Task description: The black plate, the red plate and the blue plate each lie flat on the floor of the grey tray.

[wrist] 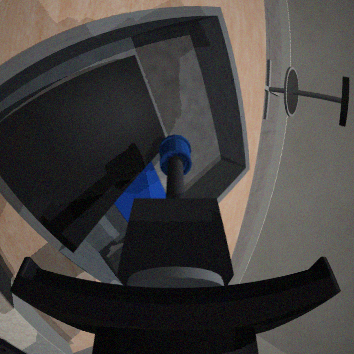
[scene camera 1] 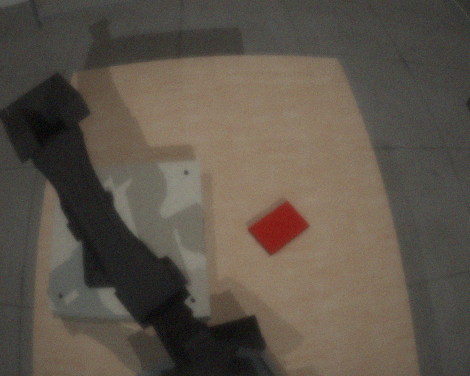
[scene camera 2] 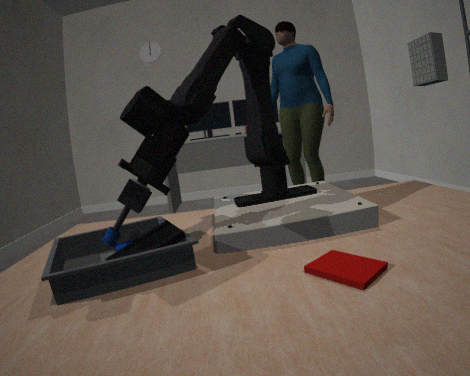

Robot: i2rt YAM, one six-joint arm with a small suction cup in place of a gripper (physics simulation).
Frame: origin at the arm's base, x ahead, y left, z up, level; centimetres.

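Seen in the pictures: hand, its tool point: [wrist: 174,148] [scene camera 2: 108,242]; arm's base, origin of its link: [scene camera 2: 276,197].
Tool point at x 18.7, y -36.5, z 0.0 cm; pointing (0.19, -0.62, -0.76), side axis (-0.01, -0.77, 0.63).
Pixels of each thing's top centre, then the offset from my tool point to it.
- red plate, centre of its top: [scene camera 2: 346,264] [scene camera 1: 279,226] dx +16.8, dy +36.4, dz -3.5 cm
- grey tray, centre of its top: [wrist: 167,146] [scene camera 2: 113,240] dx +0.5, dy +1.3, dz +0.5 cm
- blue plate, centre of its top: [wrist: 142,200] [scene camera 2: 129,247] dx -6.1, dy +2.1, dz -3.2 cm
The red plate [scene camera 1: 278,228] [scene camera 2: 346,269] lies flat on the table, outside the tray. The grey tray [scene camera 2: 125,281] [wrist: 215,100] stands on the table at the left in scene camera 2. The black plate [scene camera 2: 155,239] [wrist: 85,110] is tilted inside it, one side low and the other raised near the rim. A corner of the blue plate [scene camera 2: 121,246] [wrist: 141,187] shows from under the black plate; the rest is hidden, and whether it is flat cannot be told. My blue suction cup [scene camera 2: 110,238] [wrist: 175,147] is in the tray, close beside the black plate's low edge, with no plate on it.
The robot's base stands on a raised patterned block [scene camera 1: 147,200] [scene camera 2: 295,230] between the tray and the red plate. The tray's walls surround the suction cup. A person [scene camera 2: 300,75] stands behind the arm, near a desk with monitors [scene camera 2: 215,117].
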